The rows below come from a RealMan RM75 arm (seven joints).
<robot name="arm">
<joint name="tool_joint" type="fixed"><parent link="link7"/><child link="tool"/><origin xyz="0 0 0" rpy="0 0 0"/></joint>
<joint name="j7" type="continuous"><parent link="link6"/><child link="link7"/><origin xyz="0 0 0.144" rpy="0 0 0"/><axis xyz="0 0 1"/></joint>
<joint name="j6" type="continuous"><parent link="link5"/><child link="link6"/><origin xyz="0 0 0" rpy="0 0 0"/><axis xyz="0 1 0"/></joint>
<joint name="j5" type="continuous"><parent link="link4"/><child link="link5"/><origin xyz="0 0 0.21" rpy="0 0 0"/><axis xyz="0 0 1"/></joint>
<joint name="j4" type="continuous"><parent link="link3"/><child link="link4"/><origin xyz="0 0 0" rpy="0 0 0"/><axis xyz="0 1 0"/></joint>
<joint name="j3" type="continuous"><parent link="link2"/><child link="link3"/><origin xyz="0 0 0.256" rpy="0 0 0"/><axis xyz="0 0 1"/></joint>
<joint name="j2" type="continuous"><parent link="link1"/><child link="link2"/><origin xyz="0 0 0" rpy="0 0 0"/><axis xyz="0 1 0"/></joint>
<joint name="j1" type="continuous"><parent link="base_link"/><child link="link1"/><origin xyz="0 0 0.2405" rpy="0 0 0"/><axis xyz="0 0 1"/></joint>
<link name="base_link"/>
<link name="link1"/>
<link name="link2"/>
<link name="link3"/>
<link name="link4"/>
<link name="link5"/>
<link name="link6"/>
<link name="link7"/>
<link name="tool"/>
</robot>
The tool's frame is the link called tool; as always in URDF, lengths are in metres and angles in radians. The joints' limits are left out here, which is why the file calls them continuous.
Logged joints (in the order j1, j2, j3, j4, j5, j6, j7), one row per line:
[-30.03, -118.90, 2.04, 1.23, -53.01, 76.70, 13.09]
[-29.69, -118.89, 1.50, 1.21, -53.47, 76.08, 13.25]
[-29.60, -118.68, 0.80, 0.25, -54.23, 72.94, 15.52]
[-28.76, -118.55, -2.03, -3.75, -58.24, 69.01, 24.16]
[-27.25, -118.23, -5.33, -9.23, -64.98, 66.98, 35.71]
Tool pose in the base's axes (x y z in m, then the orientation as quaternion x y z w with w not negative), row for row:
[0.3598, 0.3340, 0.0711, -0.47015, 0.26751, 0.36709, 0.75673]
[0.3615, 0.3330, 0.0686, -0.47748, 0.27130, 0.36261, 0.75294]
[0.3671, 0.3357, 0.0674, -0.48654, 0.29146, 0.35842, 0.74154]
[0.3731, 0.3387, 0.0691, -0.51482, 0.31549, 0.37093, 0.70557]
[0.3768, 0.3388, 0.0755, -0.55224, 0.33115, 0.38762, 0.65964]
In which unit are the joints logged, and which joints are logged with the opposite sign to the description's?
The joints are logged in degrees. Opposite sign: j1, j2, j6.
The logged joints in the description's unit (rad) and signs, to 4 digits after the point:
[0.5241, 2.0752, 0.0356, 0.0215, -0.9252, -1.3387, 0.2285]
[0.5182, 2.0750, 0.0262, 0.0211, -0.9332, -1.3278, 0.2313]
[0.5166, 2.0714, 0.0140, 0.0044, -0.9465, -1.2730, 0.2709]
[0.5020, 2.0691, -0.0354, -0.0654, -1.0165, -1.2045, 0.4217]
[0.4756, 2.0635, -0.0930, -0.1611, -1.1341, -1.1690, 0.6233]

